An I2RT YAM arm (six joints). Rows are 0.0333 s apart.
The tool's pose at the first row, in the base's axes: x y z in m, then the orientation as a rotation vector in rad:
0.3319 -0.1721 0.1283 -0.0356 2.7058 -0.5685
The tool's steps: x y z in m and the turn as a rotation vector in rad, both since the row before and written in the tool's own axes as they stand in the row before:
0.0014 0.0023 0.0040 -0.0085 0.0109 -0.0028
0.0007 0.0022 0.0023 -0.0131 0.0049 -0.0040
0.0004 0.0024 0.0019 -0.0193 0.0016 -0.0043
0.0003 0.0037 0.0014 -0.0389 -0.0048 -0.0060
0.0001 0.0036 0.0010 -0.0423 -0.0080 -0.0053
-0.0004 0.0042 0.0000 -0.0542 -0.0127 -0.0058
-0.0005 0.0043 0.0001 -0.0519 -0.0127 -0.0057
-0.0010 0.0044 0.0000 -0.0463 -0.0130 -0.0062
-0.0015 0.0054 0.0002 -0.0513 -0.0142 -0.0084
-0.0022 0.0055 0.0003 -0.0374 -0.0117 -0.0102
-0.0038 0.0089 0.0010 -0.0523 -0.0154 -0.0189
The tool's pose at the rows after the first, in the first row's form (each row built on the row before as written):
0.3322 -0.1717 0.1235 -0.0386 2.7192 -0.5596
0.3325 -0.1706 0.1204 -0.0461 2.7282 -0.5437
0.3329 -0.1691 0.1177 -0.0564 2.7356 -0.5189
0.3332 -0.1662 0.1150 -0.0755 2.7418 -0.4666
0.3335 -0.1631 0.1129 -0.0952 2.7446 -0.4089
0.3338 -0.1590 0.1118 -0.1193 2.7440 -0.3344
0.3341 -0.1548 0.1108 -0.1424 2.7411 -0.2632
0.3347 -0.1504 0.1103 -0.1646 2.7353 -0.1999
0.3357 -0.1449 0.1098 -0.1910 2.7274 -0.1305
0.3372 -0.1392 0.1097 -0.2156 2.7190 -0.0810
0.3398 -0.1298 0.1095 -0.2561 2.7061 -0.0136

